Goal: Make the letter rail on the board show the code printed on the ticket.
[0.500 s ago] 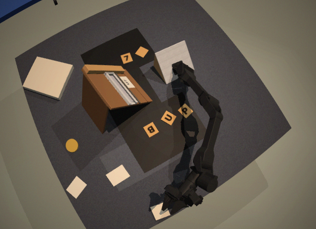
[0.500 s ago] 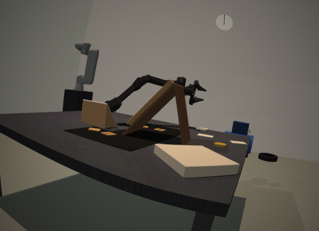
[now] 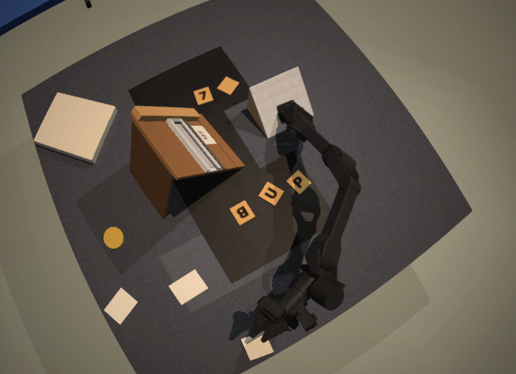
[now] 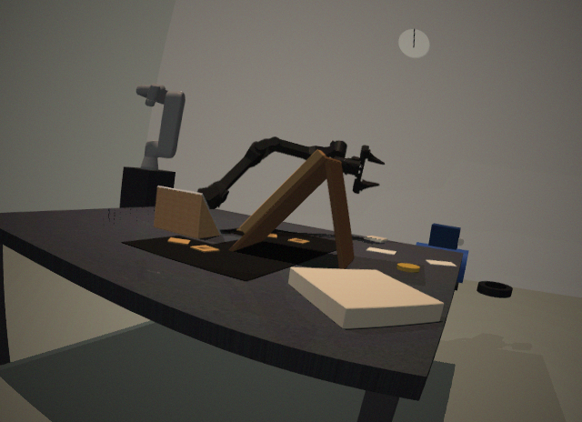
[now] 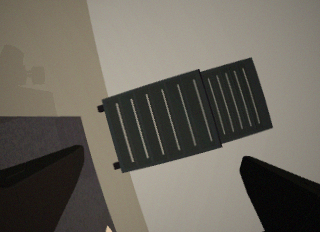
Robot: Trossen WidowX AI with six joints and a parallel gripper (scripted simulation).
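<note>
The letter tile is 23 cm behind my gripper tip, 77 cm to the right of it and 26 cm below it. From my gripper tip the other things lie so: white ticket: 15 cm behind, 60 cm to the right, 18 cm below; then dark mat: 23 cm behind, 56 cm to the right, 26 cm below; then yellow disc: 25 cm ahead, 45 cm to the right, 25 cm below.
</note>
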